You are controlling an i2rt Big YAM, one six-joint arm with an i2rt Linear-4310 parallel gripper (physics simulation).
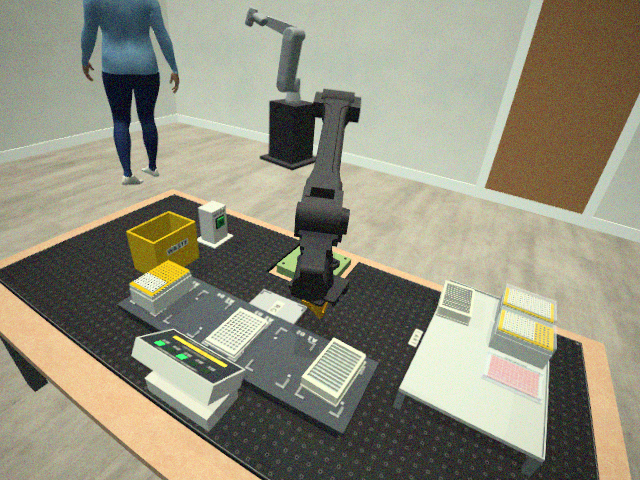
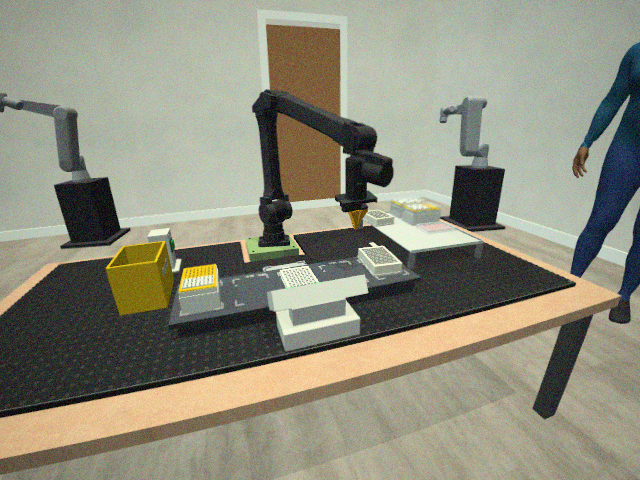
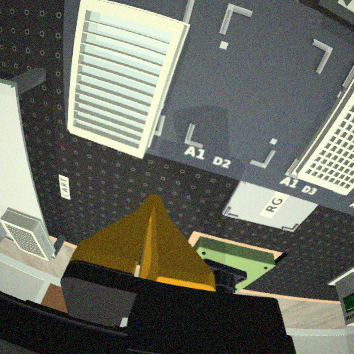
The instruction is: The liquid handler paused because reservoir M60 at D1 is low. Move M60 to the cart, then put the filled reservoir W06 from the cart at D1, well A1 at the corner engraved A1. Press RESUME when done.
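Places are measured from the arm's base along level axes (x ahead, y left, z up), in centimetres.
Pixels of known places: gripper, between the fingertips: (image 1: 321,316) (image 2: 355,228) (image 3: 152,201); arm's base, origin of its link: (image 2: 274,242) (image 3: 217,271).
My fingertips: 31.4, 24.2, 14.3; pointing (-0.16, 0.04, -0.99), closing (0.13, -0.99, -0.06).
Note:
For each thing: its top centre in the pictures, then the offset to it from my fingertips, as dx, dy, dz. "*": a spot on its surface instead. Level surfaces: height alone.
- cream reservoir with long slots, centre of its top: (image 3: 111,86) (image 1: 335,364) (image 2: 379,254) +2.7, +6.7, -7.4
- grey-white block with a fine grid top, centre of its top: (image 3: 24,241) (image 1: 457,297) (image 2: 377,214) -36.6, +19.2, -6.8
- cart, centre of its top: (image 1: 486,347) (image 2: 413,225) -26.6, +30.8, -9.3
- RESUME box's green button, centre of its top: (image 3: 352,307) (image 1: 219,217) -19.2, -58.6, -6.4
- deck, height of its surface: dz -11.1
- white well plate, centre of its top: (image 1: 237,329) (image 2: 299,277) +8.5, -17.2, -9.7
- yellow tip box, centre of its top: (image 2: 198,275) (image 1: 160,275) +12.8, -41.7, -4.6
- pink plate, centre of its top: (image 1: 514,373) (image 2: 436,225) -22.0, +38.1, -8.5
- status screen, a spot on its surface: (image 1: 186,361) * +24.4, -12.7, -2.9
- yellow waste bin, centre of its top: (image 2: 138,253) (image 1: 161,226) +1.0, -60.1, -2.4
A cream reservoir with long slots (image 1: 333,369) (image 2: 379,259) (image 3: 122,75) stands at the deck's cart-side end, D1. Its troughs look pale; no name or corner engraving on it is readable. A grey-white block with a fine grid top (image 1: 457,299) (image 2: 378,217) (image 3: 25,233) stands at the cart's back left corner; its name is not readable. The cart (image 1: 454,377) (image 2: 423,239) (image 3: 7,145) is a low white table. My gripper (image 1: 321,312) (image 2: 356,226) (image 3: 152,201) is shut and empty, above the mat between the arm's base and the deck. The RESUME box's green button (image 1: 220,222) (image 3: 350,301) is far from it.
The deck (image 1: 289,356) (image 3: 260,75) also bears a white well plate (image 1: 237,330) and a yellow tip box (image 1: 160,284). The cart holds two tip boxes (image 1: 524,330) and a pink plate (image 1: 514,375). A status screen (image 1: 186,361) and a yellow waste bin (image 1: 165,242) (image 2: 139,281) stand nearby.

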